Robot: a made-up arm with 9 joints. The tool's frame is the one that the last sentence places.
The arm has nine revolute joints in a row. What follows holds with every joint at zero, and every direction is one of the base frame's.
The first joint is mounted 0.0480 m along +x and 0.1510 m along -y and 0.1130 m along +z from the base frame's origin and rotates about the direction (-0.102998, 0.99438, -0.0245), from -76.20 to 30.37 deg.
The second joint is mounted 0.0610 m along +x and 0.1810 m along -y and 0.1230 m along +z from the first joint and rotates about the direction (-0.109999, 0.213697, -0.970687), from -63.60 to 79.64 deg.
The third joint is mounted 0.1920 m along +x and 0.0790 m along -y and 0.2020 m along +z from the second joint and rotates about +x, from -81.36 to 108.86 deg.
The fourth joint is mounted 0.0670 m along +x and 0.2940 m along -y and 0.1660 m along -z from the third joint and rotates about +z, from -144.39 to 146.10 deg.
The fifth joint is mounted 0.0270 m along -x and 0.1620 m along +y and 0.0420 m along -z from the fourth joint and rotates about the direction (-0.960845, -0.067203, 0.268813), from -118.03 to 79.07 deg.
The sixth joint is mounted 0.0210 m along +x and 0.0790 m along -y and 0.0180 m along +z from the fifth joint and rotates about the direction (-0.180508, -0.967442, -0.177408), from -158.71 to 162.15 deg.
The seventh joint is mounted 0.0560 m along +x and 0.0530 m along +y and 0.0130 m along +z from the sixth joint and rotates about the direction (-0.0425, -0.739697, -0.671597), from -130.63 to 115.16 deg.
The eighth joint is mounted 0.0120 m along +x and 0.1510 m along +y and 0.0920 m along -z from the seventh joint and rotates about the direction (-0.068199, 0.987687, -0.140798), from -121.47 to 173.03 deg.
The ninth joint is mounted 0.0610 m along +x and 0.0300 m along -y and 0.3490 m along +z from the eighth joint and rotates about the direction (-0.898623, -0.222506, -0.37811), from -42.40 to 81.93 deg.
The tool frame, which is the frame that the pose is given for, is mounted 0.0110 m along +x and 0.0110 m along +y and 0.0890 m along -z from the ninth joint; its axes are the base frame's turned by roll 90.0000, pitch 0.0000 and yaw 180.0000 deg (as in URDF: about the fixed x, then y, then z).
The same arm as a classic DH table. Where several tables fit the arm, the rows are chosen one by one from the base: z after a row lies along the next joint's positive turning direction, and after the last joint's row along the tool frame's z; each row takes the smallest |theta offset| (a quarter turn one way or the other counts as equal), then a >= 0, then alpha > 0; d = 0 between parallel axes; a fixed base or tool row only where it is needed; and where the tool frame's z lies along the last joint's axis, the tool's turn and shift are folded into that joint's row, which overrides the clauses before.
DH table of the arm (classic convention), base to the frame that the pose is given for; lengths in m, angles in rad. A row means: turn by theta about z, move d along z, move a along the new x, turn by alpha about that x. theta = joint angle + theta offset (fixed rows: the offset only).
base (fixed): d 0.1092, theta offset 0.1032, a 0.0322, alpha -1.5953
joint 1: d -0.3134, theta offset 0.0903, a 0.0312, alpha -1.3206
joint 2: d -0.3412, theta offset -1.492, a -0.0337, alpha -1.681
joint 3: d 0.2353, theta offset -0.2167, a -0.294, alpha -1.5708
joint 4: d -0.2124, theta offset 0.0698, a 0.1635, alpha -1.2986
joint 5: d -0.0079, theta offset 1.3265, a -0.0403, alpha -1.3789
joint 6: d 0.0007, theta offset -1.077, a -0.0449, alpha -0.569
joint 7: d 0.0978, theta offset -0.3955, a -0.0307, alpha -2.2564
joint 8: d 0.1129, theta offset 1.0394, a 0.2889, alpha 1.6762
joint 9: d -0.1659, theta offset -0.1041, a -0.0863, alpha -1.7952
tool (fixed): d 0.0166, theta offset -1.1725, a 0, alpha 0
Joint limits (rad, base to tool): -1.3299..0.5301 -1.11..1.39 -1.42..1.9 -2.5201..2.5499 -2.06..1.38 -2.77..2.8301 -2.2799..2.0099 -2.1201..3.0199 -0.74..1.4299

